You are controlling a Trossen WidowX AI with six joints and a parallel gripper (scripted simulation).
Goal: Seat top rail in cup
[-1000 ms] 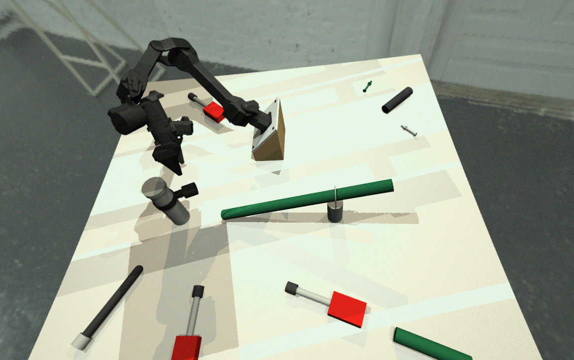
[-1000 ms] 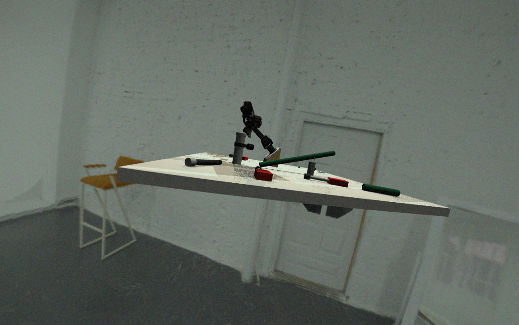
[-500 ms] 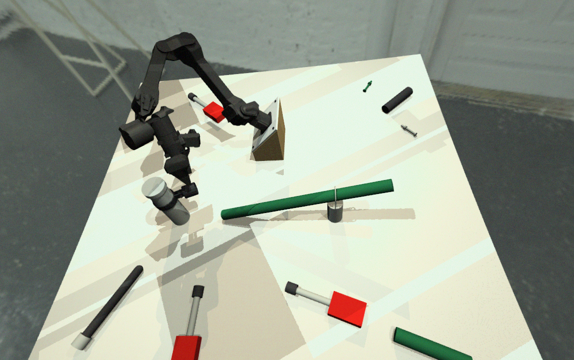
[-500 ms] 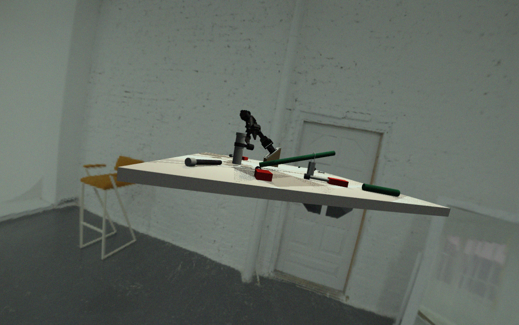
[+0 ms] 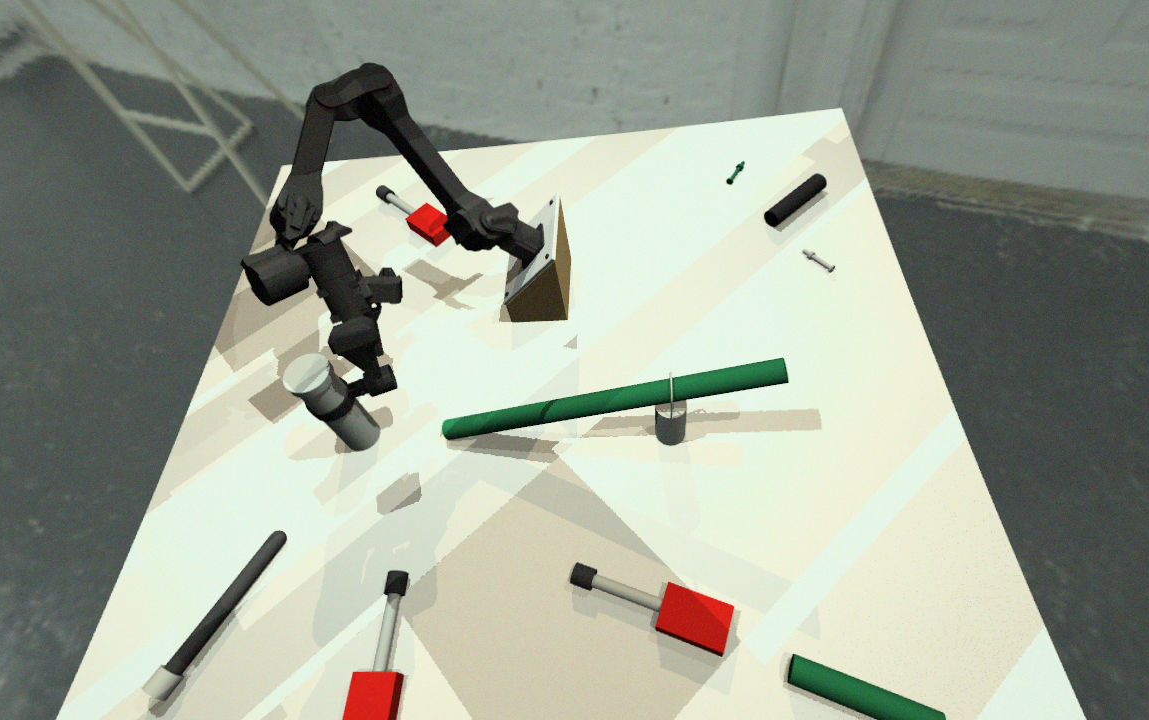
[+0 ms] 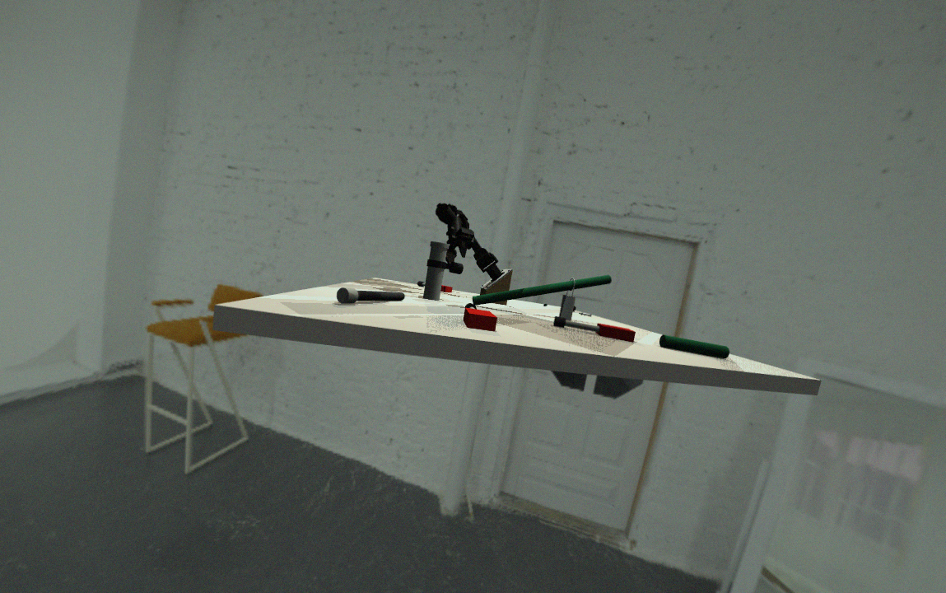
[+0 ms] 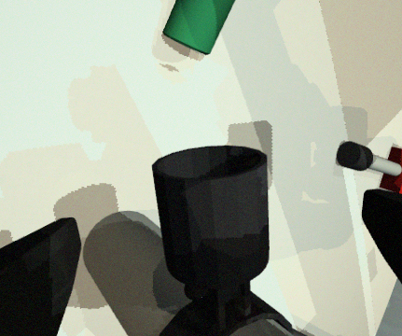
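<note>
The dark rail-end cup lies 2 cm ahead of my gripper tip, 2 cm to the right of it and 2 cm below it. From my gripper tip the other things lie so: black cylinder (34 cm behind, 77 cm to the left, 13 cm below); short grey post (11 cm ahead, 44 cm to the left, 4 cm below); green tube (50 cm ahead, 60 cm to the left, 13 cm below).
</note>
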